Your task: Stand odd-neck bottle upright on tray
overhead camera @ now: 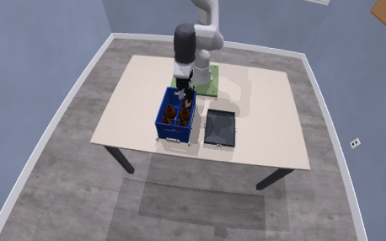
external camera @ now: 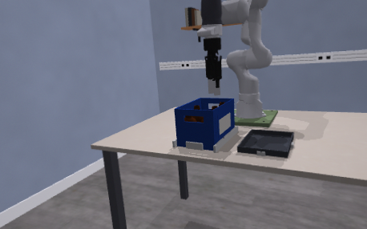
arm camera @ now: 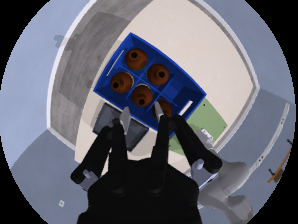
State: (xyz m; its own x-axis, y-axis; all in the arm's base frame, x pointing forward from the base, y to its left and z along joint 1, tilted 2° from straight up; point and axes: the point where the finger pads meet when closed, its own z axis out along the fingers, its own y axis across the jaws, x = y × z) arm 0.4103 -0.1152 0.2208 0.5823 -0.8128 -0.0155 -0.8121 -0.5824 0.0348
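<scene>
Now: the blue crate 1 cm behind my hand, 4 cm to the right of it and 17 cm below it. Round my hand: dark tray 3 cm ahead, 23 cm to the left, 24 cm below; bottle 9 cm behind, 2 cm to the left, 16 cm below.
</scene>
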